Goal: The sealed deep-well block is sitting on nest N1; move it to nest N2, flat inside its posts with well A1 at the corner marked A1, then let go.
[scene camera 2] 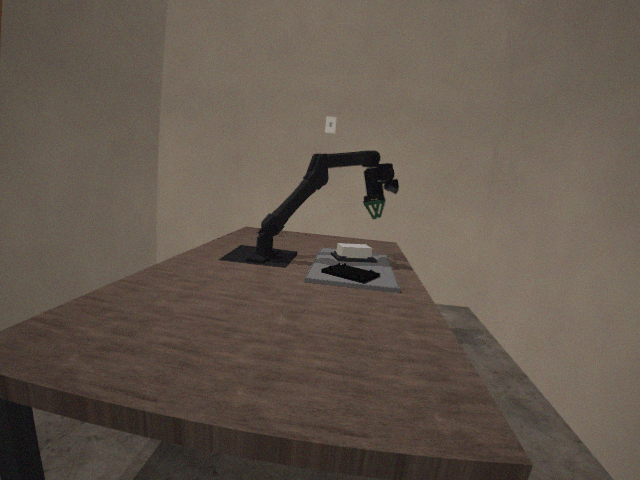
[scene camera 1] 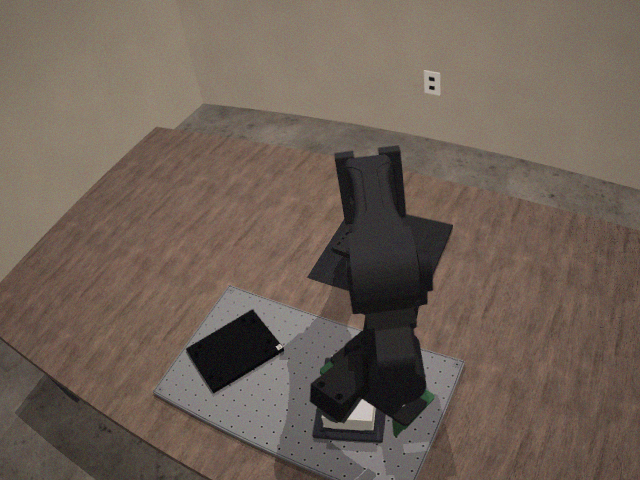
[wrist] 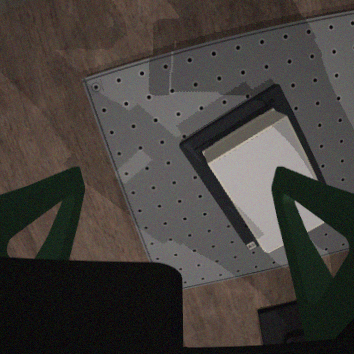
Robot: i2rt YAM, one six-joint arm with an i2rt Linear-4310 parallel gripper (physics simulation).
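Seen in the pictures: gripper, between the fingertips: (scene camera 2: pixel 377 218) (scene camera 1: pixel 370 415) (wrist: pixel 177 176); arm's base, origin of its link: (scene camera 2: pixel 264 255).
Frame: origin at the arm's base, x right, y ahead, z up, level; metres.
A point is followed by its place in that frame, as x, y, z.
Note:
The white sealed block (scene camera 1: pixel 362 411) @[-0.188, 0.362, 0.061] (scene camera 2: pixel 354 251) @[-0.103, 0.339, 0.046] (wrist: pixel 265 185) @[-0.156, 0.340, 0.061] sits on the dark nest N1 (scene camera 1: pixel 348 437) @[-0.182, 0.401, 0.019] (wrist: pixel 212 192) @[-0.204, 0.319, 0.019]. A small white label (wrist: pixel 251 245) @[-0.161, 0.239, 0.020] marks a corner of N1 in the wrist view. The black nest N2 (scene camera 1: pixel 235 351) @[0.101, 0.363, 0.019] (scene camera 2: pixel 350 273) @[0.141, 0.364, 0.020] is empty, with small posts and a white label (scene camera 1: pixel 279 346) @[0.034, 0.308, 0.020] at one corner. My gripper (scene camera 2: pixel 374 215) @[-0.234, 0.404, 0.174] (wrist: pixel 177 176) @[-0.234, 0.404, 0.174] is open and empty, high above the board. In the wrist view the right green finger overlaps the block and the left finger is over wood. In scene camera 1 the arm hides part of the block.
Both nests are on a grey perforated board (scene camera 1: pixel 175 379) @[0.171, 0.480, 0.008] (scene camera 2: pixel 385 286) @[0.186, 0.483, 0.006] (wrist: pixel 150 200) @[-0.277, 0.313, 0.008], which lies on the wooden table (scene camera 1: pixel 129 258) @[0.540, 0.299, -0.005] (scene camera 2: pixel 232 351) @[0.723, 0.236, -0.005]. The arm's dark base plate (scene camera 1: pixel 436 232) @[-0.088, -0.116, 0.004] (scene camera 2: pixel 235 253) @[0.028, -0.110, 0.000] (wrist: pixel 277 322) @[-0.114, 0.064, 0.004] is beside the board. A table edge runs near the board's outer side.

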